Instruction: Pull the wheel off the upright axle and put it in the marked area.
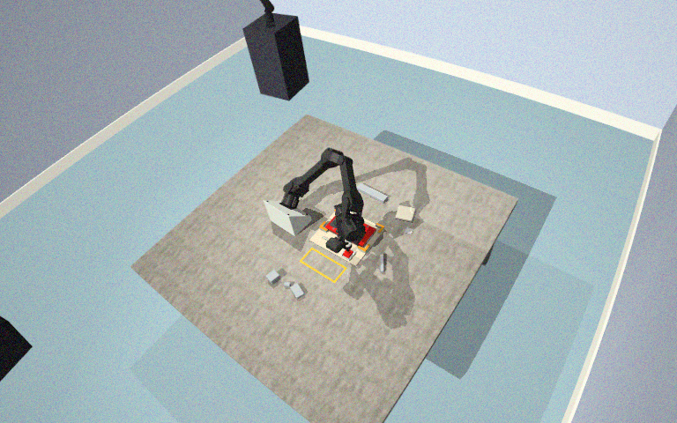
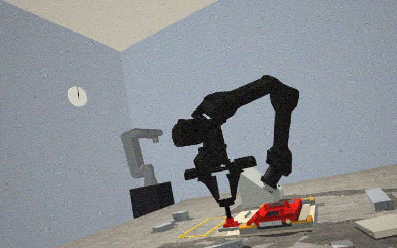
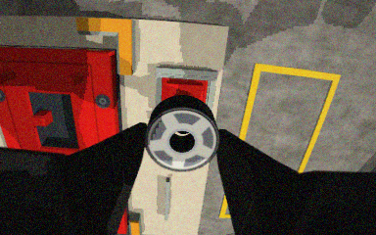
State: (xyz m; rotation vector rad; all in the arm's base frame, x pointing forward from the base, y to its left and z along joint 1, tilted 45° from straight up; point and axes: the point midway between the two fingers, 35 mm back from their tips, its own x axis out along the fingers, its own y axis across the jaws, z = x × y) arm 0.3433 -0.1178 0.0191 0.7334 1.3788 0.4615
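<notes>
Right now the upright axle is 40 mm below my gripper tip. From my gripper tip the other things lie so: wheel: right at my gripper tip; then cream slab: 130 mm ahead, 310 mm to the left, 70 mm below.
</notes>
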